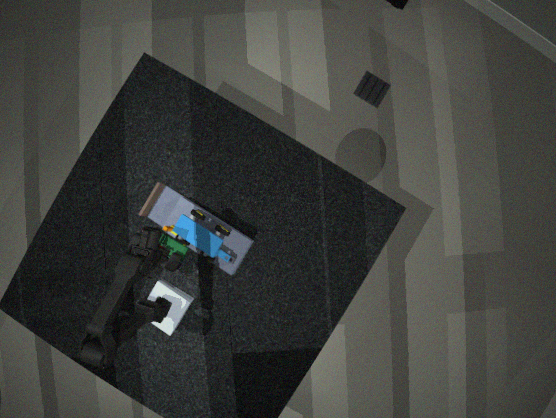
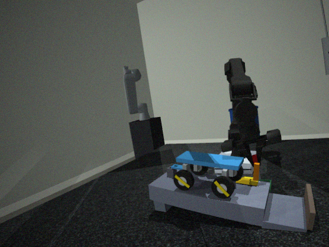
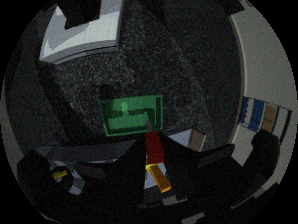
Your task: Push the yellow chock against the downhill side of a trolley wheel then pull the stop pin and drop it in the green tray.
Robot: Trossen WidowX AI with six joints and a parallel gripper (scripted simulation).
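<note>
The green tray lies 1 cm behind my gripper tip, 2 cm to the right of it and 9 cm below it. From my gripper tip the other things lie so: yellow chock: 8 cm ahead, 2 cm to the right; red-headed stop pin: right at my gripper tip; blue trolley: 11 cm ahead, 13 cm to the right, 3 cm above.
</note>
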